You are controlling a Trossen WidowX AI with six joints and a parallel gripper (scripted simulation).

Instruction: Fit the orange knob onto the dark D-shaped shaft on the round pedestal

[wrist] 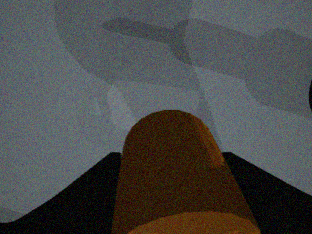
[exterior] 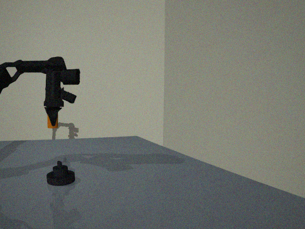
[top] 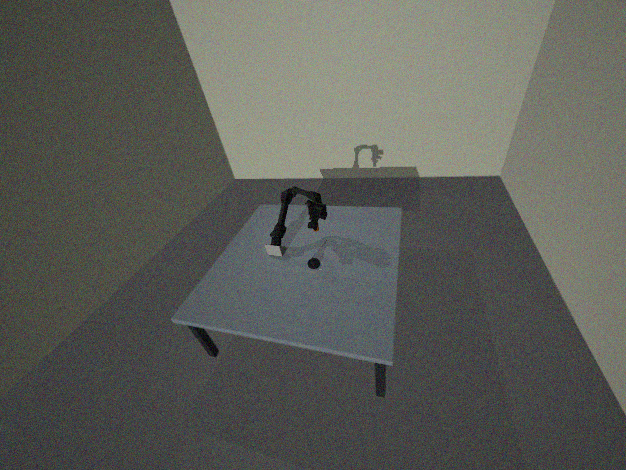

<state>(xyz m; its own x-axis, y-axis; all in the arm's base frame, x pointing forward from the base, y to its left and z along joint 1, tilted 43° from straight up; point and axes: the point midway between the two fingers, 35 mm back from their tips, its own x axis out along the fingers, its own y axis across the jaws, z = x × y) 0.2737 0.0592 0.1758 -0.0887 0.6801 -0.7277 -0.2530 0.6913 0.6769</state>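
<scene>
The dark round pedestal lies 5 cm ahead of my gripper tip, 21 cm to the right of it and 12 cm below it. Also, from my gripper tip: orange knob 2 cm above.
</scene>
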